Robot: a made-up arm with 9 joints. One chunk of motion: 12 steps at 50 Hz.
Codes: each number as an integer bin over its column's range. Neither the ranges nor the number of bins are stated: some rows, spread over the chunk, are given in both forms.
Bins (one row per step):
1: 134 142 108 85 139 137
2: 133 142 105 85 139 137
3: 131 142 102 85 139 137
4: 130 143 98 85 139 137
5: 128 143 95 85 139 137
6: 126 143 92 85 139 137
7: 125 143 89 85 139 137
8: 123 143 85 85 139 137
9: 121 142 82 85 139 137
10: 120 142 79 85 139 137
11: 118 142 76 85 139 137
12: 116 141 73 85 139 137
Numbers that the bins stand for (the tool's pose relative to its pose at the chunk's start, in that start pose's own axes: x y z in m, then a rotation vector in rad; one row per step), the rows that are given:
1: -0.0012 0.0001 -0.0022 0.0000 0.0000 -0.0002
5: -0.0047 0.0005 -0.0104 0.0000 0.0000 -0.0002
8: -0.0076 0.0005 -0.0167 0.0000 0.0000 -0.0002
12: -0.0118 -0.0002 -0.0242 0.0000 0.0000 -0.0002
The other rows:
2: -0.0018 0.0001 -0.0041 0.0000 0.0000 -0.0002
3: -0.0029 0.0001 -0.0060 0.0000 0.0000 -0.0002
4: -0.0035 0.0005 -0.0085 0.0000 0.0000 -0.0002
6: -0.0059 0.0005 -0.0123 0.0000 0.0000 -0.0002
7: -0.0065 0.0005 -0.0142 0.0000 0.0000 -0.0002
9: -0.0088 0.0001 -0.0185 0.0000 0.0000 -0.0002
10: -0.0094 0.0001 -0.0204 0.0000 0.0000 -0.0002
11: -0.0106 0.0001 -0.0223 0.0000 0.0000 -0.0002

